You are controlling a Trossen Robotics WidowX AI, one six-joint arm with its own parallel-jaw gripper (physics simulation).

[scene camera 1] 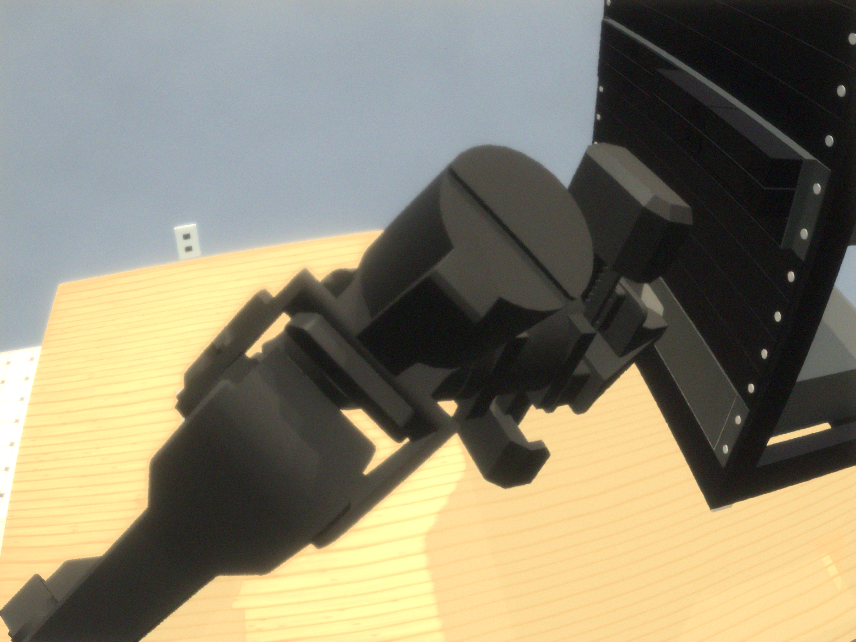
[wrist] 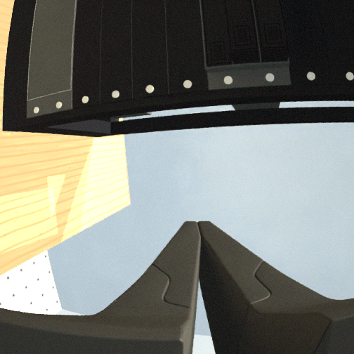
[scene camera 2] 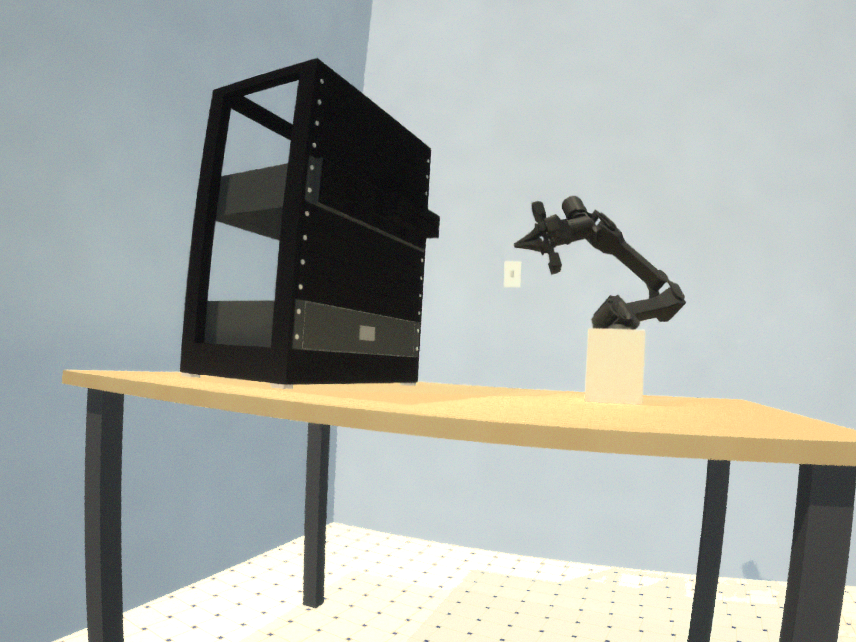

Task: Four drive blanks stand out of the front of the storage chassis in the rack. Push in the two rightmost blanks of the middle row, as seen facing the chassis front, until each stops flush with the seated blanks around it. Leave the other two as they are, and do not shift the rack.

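Where they show: gripper, fingertip midpoint: (scene camera 1: 661, 324) (scene camera 2: 514, 245); arm's base at its link origin: (scene camera 2: 617, 353).
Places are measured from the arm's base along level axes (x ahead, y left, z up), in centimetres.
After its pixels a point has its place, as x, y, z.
Observation:
The storage chassis (scene camera 1: 805, 196) {49.7, -10.0, 29.3} (scene camera 2: 314, 181) {50.9, 34.3, 28.2} (wrist: 248, 76) is mounted in the black rack (scene camera 1: 732, 476) {50.8, -13.1, -3.2} (scene camera 2: 282, 276) {53.9, 37.2, 10.0} (wrist: 60, 122). In the wrist view, its right end is at the top, turned sideways, with dark blank faces (wrist: 241, 35) side by side. A dark block (scene camera 2: 432, 224) {44.9, -5.7, 29.5} stands out beyond the rack's far front edge in scene camera 2. Dark shading hides which blanks stand out and how far. My gripper (scene camera 1: 661, 326) {28.7, -21.2, 27.2} (scene camera 2: 518, 244) {28.7, -21.2, 27.2} (wrist: 196, 232) is shut and empty, its fingertips together. In scene camera 2, it is apart from the rack front, right of it.
The rack stands on the wooden table (scene camera 1: 331, 587) {7.4, -12.4, -9.7} (scene camera 2: 484, 414) {12.5, 45.5, -9.7} (wrist: 30, 215). A grey lower unit (scene camera 1: 698, 373) {50.1, -1.6, 2.1} (scene camera 2: 331, 330) {50.8, 25.1, 1.4} (wrist: 52, 50) sits near the rack's bottom. The arm's pale pedestal (scene camera 2: 615, 366) {-0.1, 4.4, -2.6} stands on the table to the right in scene camera 2.

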